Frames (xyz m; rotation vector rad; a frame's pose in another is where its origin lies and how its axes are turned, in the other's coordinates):
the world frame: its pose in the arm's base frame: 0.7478 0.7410 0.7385 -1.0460 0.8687 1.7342
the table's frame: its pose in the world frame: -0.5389 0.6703 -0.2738 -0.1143 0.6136 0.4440
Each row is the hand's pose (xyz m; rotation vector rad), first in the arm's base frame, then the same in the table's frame.
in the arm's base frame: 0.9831 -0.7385 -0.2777 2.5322 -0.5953 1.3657
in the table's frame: 1.3445 -0.8803 -0.8425 0.5197 2.3919 -0.8863
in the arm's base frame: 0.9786 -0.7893 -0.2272 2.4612 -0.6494 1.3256
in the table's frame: 1.3229 -0.8293 -0.8882 0.5033 2.4195 -0.7792
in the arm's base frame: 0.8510 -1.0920 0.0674 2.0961 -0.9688 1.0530
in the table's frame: 1.2353 -0.4537 -1.1024 0.4308 2.4306 -0.1785
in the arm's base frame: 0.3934 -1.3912 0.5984 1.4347 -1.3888 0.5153
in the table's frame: 1.0616 0.2862 -1.1595 0.2883 2.1213 0.7836
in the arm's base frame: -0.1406 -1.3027 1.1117 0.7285 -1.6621 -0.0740
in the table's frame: 0.7786 0.9060 -0.8558 0.1544 1.4663 1.5486
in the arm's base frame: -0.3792 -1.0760 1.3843 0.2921 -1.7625 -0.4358
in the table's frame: 0.5425 1.1238 -0.5740 0.0976 0.9536 1.8656
